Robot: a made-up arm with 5 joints.
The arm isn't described. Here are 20 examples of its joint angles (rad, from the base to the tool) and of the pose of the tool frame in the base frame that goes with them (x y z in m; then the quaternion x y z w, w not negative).
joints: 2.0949 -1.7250 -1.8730 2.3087 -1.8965
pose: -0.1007 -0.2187 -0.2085 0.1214 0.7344 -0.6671 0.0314
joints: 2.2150 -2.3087 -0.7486 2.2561 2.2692
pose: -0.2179 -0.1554 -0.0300 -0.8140 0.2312 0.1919 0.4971
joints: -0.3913 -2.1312 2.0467 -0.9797 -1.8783
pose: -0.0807 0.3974 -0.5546 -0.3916 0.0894 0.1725 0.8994
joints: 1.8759 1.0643 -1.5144 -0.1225 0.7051
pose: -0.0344 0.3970 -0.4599 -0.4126 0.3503 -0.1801 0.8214
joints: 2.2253 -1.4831 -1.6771 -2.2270 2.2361
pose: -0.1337 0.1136 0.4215 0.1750 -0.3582 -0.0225 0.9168
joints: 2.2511 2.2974 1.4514 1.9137 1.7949
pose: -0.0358 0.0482 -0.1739 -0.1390 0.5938 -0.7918 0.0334
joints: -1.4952 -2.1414 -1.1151 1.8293 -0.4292
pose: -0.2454 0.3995 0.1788 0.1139 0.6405 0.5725 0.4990
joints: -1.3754 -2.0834 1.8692 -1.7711 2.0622
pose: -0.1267 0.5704 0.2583 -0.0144 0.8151 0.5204 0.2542
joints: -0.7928 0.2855 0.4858 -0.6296 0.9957
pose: 0.2253 0.1360 0.6317 0.2932 -0.3968 -0.5866 0.6422
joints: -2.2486 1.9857 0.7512 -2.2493 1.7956
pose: 0.3011 0.2933 -0.1521 0.3418 0.8824 0.0538 0.3188
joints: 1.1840 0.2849 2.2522 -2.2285 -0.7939
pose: -0.1791 0.2580 0.3073 0.6646 -0.2831 0.0891 0.6857
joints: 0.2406 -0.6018 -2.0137 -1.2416 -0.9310
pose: -0.3228 -0.0201 -0.4549 0.3062 -0.5349 0.7859 0.0496
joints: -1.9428 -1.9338 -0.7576 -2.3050 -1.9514
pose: 0.1338 0.0234 -0.2606 0.5140 0.4001 -0.7540 0.0849
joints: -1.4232 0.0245 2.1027 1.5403 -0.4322
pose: 0.2059 0.2716 0.3218 -0.1789 -0.5365 -0.1967 0.8009
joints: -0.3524 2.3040 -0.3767 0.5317 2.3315
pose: -0.2635 -0.5400 0.1993 -0.5854 0.2470 0.7629 0.1195
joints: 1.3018 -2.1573 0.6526 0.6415 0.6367
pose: -0.1670 -0.5744 0.2833 0.7486 -0.4015 -0.5133 0.1224
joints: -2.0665 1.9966 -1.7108 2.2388 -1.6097
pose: -0.1321 0.2978 -0.1819 0.0551 0.9982 0.0104 0.0234
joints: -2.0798 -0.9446 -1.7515 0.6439 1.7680
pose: -0.0149 -0.0146 0.6686 0.7720 0.0254 -0.0543 0.6328
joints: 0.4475 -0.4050 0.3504 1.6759 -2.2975
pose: -0.3017 -0.0498 -0.2556 -0.8118 0.5788 -0.0634 0.0446
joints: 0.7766 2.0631 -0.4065 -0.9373 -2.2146
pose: 0.2555 0.3375 0.4627 -0.4217 -0.8574 -0.2936 0.0292
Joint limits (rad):
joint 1: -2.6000..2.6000
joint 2: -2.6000..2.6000
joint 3: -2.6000..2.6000
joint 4: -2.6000..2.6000
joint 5: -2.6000..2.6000
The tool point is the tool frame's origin. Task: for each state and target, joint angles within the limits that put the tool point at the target. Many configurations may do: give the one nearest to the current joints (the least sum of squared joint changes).
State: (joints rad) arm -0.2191 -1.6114 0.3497 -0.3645 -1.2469
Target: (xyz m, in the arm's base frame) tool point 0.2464 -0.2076 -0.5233
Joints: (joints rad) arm -0.1700 -1.7006 -0.4799 -0.7865 -1.2498
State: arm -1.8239 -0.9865 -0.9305 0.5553 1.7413
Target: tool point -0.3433 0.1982 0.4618
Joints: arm -1.8821 -1.0177 -0.4052 0.9566 2.0190
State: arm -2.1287 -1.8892 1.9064 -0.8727 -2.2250
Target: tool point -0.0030 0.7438 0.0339
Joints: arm -1.7025 -2.2939 1.9560 -0.6970 -2.2564
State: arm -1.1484 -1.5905 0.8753 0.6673 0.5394
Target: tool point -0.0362 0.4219 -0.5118
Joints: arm -0.9066 -1.8754 0.7229 0.2201 0.5673
